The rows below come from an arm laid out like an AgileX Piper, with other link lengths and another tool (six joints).
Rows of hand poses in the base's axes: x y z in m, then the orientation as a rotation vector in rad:
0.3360, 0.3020, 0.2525, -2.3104, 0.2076, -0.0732
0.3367, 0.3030, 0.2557, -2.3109, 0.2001, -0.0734
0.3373, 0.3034, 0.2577, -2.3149, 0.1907, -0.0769
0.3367, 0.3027, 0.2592, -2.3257, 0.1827, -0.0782
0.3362, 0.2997, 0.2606, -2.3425, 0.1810, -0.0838
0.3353, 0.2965, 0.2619, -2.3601, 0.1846, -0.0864
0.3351, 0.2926, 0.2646, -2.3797, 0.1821, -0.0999
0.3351, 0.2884, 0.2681, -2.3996, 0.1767, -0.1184
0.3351, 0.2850, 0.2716, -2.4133, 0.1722, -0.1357
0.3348, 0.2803, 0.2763, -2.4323, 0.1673, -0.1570
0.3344, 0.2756, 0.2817, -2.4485, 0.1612, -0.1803
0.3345, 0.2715, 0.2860, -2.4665, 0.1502, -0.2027
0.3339, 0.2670, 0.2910, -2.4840, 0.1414, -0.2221
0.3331, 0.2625, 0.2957, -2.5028, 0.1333, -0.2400
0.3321, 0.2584, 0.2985, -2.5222, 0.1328, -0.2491
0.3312, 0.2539, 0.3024, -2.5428, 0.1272, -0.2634
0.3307, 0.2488, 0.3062, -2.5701, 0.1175, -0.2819
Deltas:
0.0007, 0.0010, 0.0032, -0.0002, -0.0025, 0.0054
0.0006, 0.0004, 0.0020, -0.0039, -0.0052, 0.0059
-0.0006, -0.0007, 0.0015, -0.0106, -0.0026, 0.0058
-0.0005, -0.0030, 0.0014, -0.0171, -0.0032, 0.0001
-0.0009, -0.0032, 0.0013, -0.0178, 0.0006, -0.0028
-0.0002, -0.0039, 0.0027, -0.0206, -0.0088, -0.0016
0.0000, -0.0042, 0.0035, -0.0213, -0.0131, -0.0009
0.0000, -0.0034, 0.0035, -0.0151, -0.0124, -0.0013
-0.0003, -0.0047, 0.0047, -0.0209, -0.0148, -0.0021
-0.0004, -0.0047, 0.0054, -0.0184, -0.0167, -0.0018
0.0001, -0.0041, 0.0043, -0.0203, -0.0170, 0.0020
-0.0006, -0.0045, 0.0050, -0.0196, -0.0142, 0.0011
-0.0008, -0.0045, 0.0047, -0.0208, -0.0126, 0.0009
-0.0010, -0.0041, 0.0028, -0.0203, -0.0044, -0.0025
-0.0009, -0.0045, 0.0039, -0.0222, -0.0091, -0.0001
-0.0005, -0.0051, 0.0038, -0.0296, -0.0120, 0.0016

